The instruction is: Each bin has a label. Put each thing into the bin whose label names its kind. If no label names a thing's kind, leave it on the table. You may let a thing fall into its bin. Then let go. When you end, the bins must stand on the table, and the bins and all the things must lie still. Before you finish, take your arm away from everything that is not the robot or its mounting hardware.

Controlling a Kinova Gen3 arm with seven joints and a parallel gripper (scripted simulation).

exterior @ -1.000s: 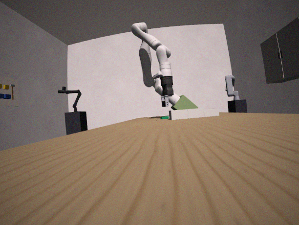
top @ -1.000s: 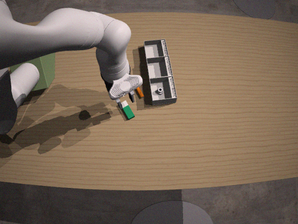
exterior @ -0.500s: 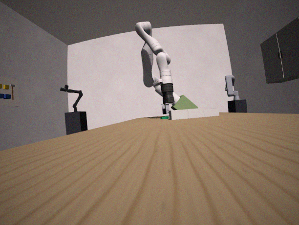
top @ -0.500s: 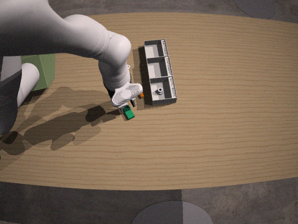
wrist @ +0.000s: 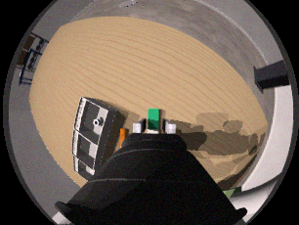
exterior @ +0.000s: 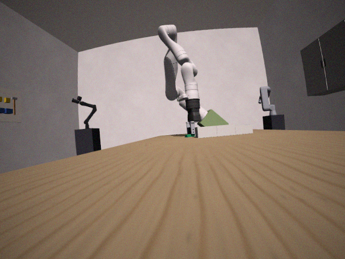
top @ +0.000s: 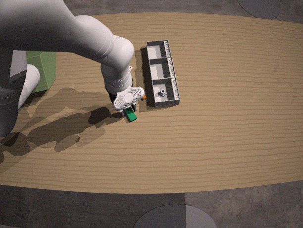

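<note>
My gripper is now 10 mm to the right of the green block and 30 mm above it. Also, from my hand: orange battery 50 mm ahead, 60 mm to the left, 20 mm below.
</note>
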